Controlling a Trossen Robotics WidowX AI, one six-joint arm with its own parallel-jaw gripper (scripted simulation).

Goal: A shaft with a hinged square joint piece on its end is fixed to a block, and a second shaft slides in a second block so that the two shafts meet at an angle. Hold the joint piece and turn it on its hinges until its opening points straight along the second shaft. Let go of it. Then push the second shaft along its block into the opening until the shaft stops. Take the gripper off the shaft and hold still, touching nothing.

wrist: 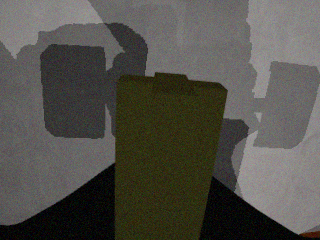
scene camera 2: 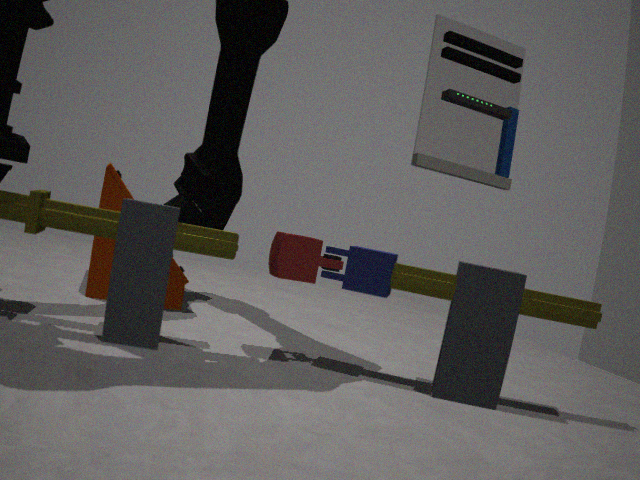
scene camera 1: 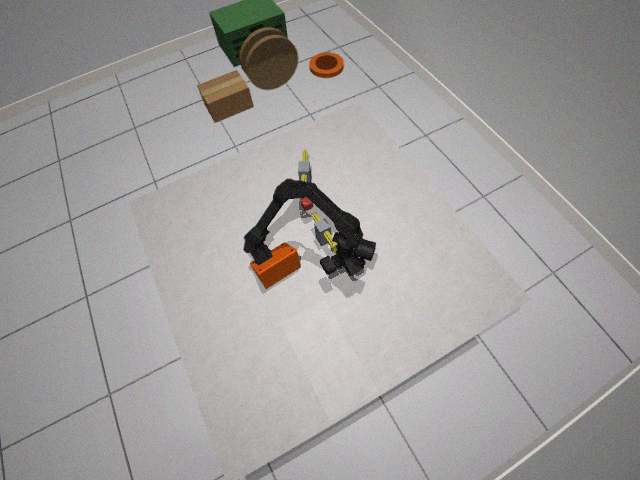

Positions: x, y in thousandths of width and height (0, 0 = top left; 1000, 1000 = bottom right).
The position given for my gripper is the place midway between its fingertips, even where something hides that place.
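Observation:
From here I can see my gripper (scene camera 1: 538, 553), and there's a red square joint piece (scene camera 2: 460, 536) as well. My gripper (wrist: 489, 698) is visible too.

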